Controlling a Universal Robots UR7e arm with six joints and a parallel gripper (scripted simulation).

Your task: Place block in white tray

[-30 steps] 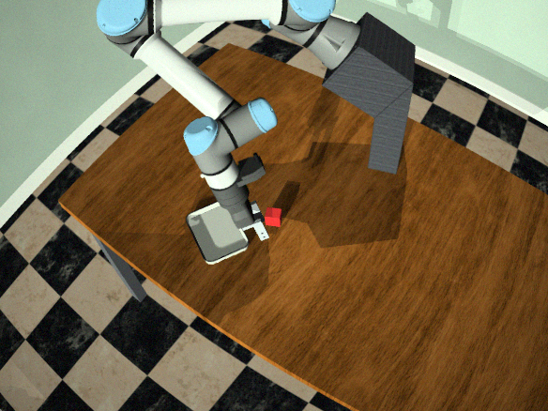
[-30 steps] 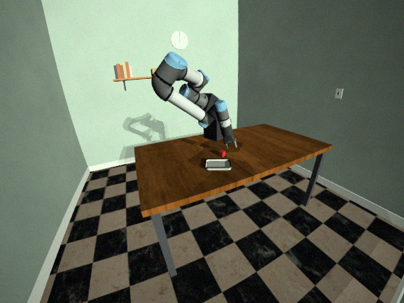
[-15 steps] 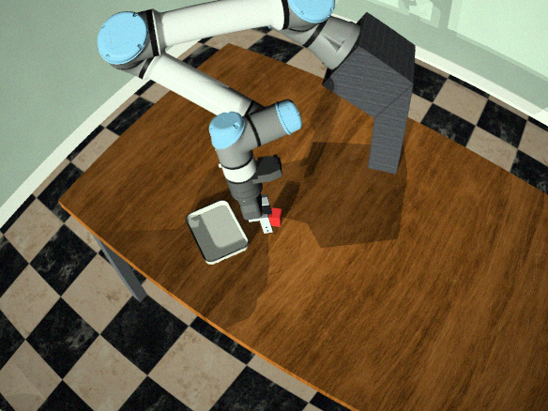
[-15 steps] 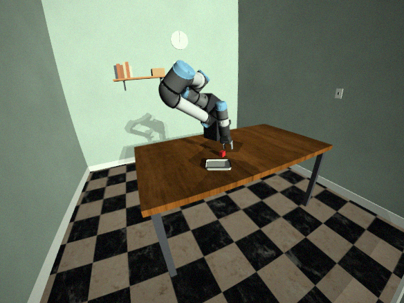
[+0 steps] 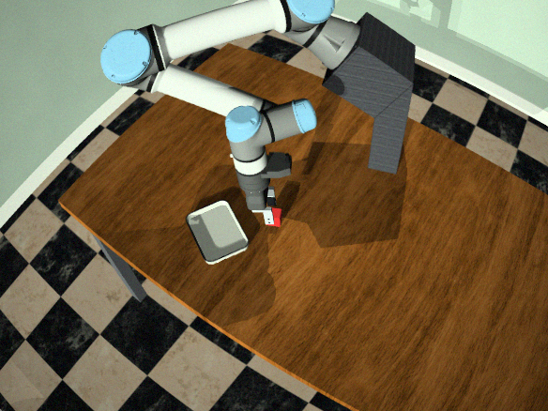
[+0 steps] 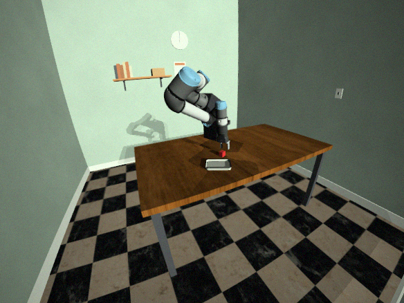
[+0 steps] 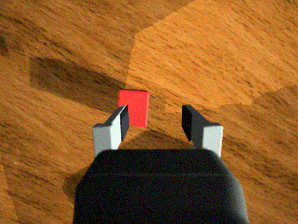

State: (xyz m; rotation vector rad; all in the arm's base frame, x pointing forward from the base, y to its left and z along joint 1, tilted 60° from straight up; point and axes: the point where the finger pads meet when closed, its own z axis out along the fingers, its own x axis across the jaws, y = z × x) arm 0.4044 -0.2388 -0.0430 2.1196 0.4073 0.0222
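The red block lies 2 cm behind my hand and 7 cm below it. The rest, counted from my hand: white tray 7 cm ahead, 13 cm to the right, 7 cm below.
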